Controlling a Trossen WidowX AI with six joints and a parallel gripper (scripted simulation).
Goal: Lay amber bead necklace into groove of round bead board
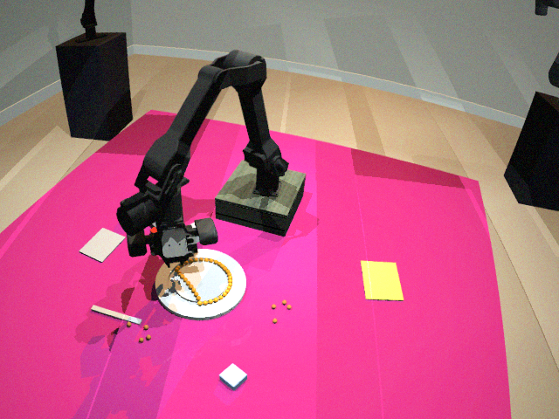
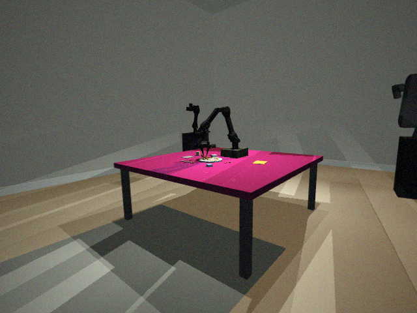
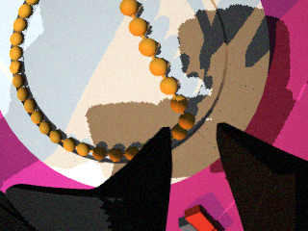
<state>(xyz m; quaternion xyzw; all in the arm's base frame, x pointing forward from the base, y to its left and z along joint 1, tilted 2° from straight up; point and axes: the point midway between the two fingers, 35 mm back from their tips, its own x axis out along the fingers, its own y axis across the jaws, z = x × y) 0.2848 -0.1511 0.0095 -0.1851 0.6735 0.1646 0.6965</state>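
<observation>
Now: the round bead board 6 cm to the left of my gripper tip, 2 cm below it and 1 cm ahead of it. From my gripper tip the other things lie so: white block: 14 cm behind, 2 cm below, 1 cm to the left; then red-handled tool: 12 cm behind, 9 cm to the right, 3 cm below; then white strip: 14 cm ahead, 9 cm to the right, 3 cm below.
</observation>
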